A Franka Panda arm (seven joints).
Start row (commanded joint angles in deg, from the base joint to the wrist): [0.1, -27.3, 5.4, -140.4, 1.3, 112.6, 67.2]
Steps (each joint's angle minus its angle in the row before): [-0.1, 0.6, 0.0, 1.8, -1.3, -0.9, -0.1]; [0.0, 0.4, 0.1, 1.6, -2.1, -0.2, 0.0]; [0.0, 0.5, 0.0, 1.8, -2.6, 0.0, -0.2]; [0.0, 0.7, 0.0, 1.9, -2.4, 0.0, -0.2]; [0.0, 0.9, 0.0, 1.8, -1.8, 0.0, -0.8]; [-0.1, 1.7, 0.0, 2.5, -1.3, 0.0, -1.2]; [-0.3, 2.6, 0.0, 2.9, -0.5, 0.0, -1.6]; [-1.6, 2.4, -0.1, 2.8, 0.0, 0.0, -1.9]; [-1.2, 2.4, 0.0, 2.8, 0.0, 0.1, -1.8]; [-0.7, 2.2, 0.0, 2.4, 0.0, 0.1, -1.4]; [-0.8, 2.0, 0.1, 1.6, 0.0, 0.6, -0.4]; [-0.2, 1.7, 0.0, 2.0, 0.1, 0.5, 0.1]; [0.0, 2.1, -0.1, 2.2, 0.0, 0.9, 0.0]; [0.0, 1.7, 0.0, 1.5, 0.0, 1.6, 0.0]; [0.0, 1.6, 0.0, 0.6, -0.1, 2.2, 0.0]
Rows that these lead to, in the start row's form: [0.0, -26.7, 5.4, -138.6, 0.0, 111.7, 67.1]; [0.0, -26.3, 5.5, -137.0, -2.1, 111.5, 67.1]; [0.0, -25.8, 5.5, -135.2, -4.7, 111.5, 66.9]; [0.0, -25.1, 5.5, -133.3, -7.1, 111.5, 66.7]; [0.0, -24.2, 5.5, -131.5, -8.9, 111.5, 65.9]; [-0.1, -22.5, 5.5, -129.0, -10.2, 111.5, 64.7]; [-0.4, -19.9, 5.5, -126.1, -10.7, 111.5, 63.1]; [-2.0, -17.5, 5.4, -123.3, -10.7, 111.5, 61.2]; [-3.2, -15.1, 5.4, -120.5, -10.7, 111.6, 59.4]; [-3.9, -12.9, 5.4, -118.1, -10.7, 111.7, 58.0]; [-4.7, -10.9, 5.5, -116.5, -10.7, 112.3, 57.6]; [-4.9, -9.2, 5.5, -114.5, -10.6, 112.8, 57.7]; [-4.9, -7.1, 5.4, -112.3, -10.6, 113.7, 57.7]; [-4.9, -5.4, 5.4, -110.8, -10.6, 115.3, 57.7]; [-4.9, -3.8, 5.4, -110.2, -10.7, 117.5, 57.7]
